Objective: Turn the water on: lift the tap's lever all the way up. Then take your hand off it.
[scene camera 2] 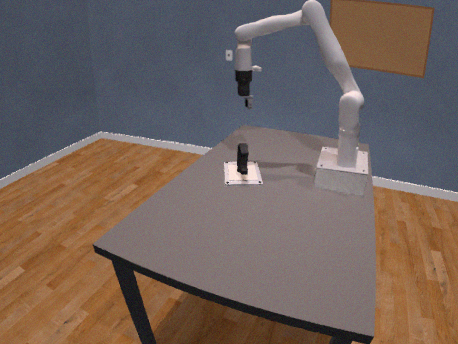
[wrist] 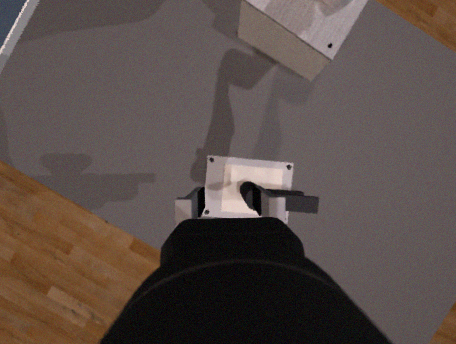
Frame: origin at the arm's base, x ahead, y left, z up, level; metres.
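Seen in the pictures: gripper, fingertip midpoint: (scene camera 2: 248,108) (wrist: 228,196); arm's base at its link origin: (scene camera 2: 346,163).
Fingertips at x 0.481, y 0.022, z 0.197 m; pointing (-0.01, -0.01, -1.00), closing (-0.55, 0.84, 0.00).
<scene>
Pixels of each thing's top centre, then the offset from my fingertips to it. "spot": a spot on its surface instead. Level surfaces: height alone.
- black tap at a spot on its surface: (wrist: 247,190) spot: dx -0.006, dy +0.046, dz -0.175 m
- white square plate at its top centre: (wrist: 248,189) (scene camera 2: 242,171) dx -0.002, dy +0.069, dz -0.297 m
- grey table at its surface level: dz -0.309 m
The black tap (scene camera 2: 242,159) (wrist: 246,188) stands upright on a white square plate (scene camera 2: 228,178) (wrist: 214,175) on the table. In the wrist view two dark bars reach right from the tap: a thin one and a wider, flat one (wrist: 303,204). Which bar is the lever, and how high it is tilted, I cannot tell. My gripper (scene camera 2: 249,103) (wrist: 228,196) is open and empty, pointing down, well above the tap in the scene view. In the wrist view its right finger covers part of the tap, and its left finger overlaps the plate's left edge.
The grey table (scene camera 2: 240,225) (wrist: 125,100) carries the white base block (scene camera 2: 341,180) (wrist: 280,45) of the arm, right of the tap in the scene view. The table's edge and wooden floor (wrist: 60,250) show at the lower left of the wrist view. Arm shadows fall on the table.
</scene>
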